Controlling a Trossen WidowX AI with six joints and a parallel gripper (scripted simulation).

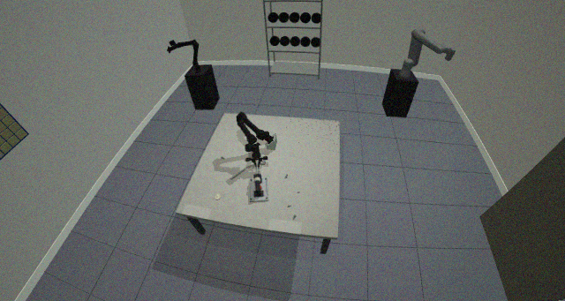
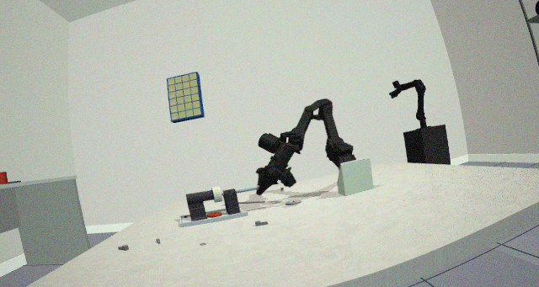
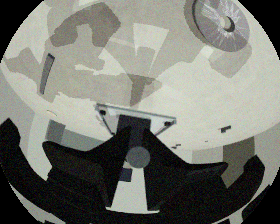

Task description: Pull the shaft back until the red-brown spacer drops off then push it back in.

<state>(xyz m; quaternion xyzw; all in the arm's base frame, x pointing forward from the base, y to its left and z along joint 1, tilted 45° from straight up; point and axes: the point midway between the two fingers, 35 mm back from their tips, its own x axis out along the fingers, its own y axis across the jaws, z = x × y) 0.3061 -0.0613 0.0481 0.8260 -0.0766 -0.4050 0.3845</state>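
Now: the thin grey shaft 60 mm ahead of my gripper tip, 10 mm to the left of it and 30 mm above it. From my gripper tip the other things lie so: red-brown spacer: 160 mm ahead, 30 mm to the left, 40 mm below.
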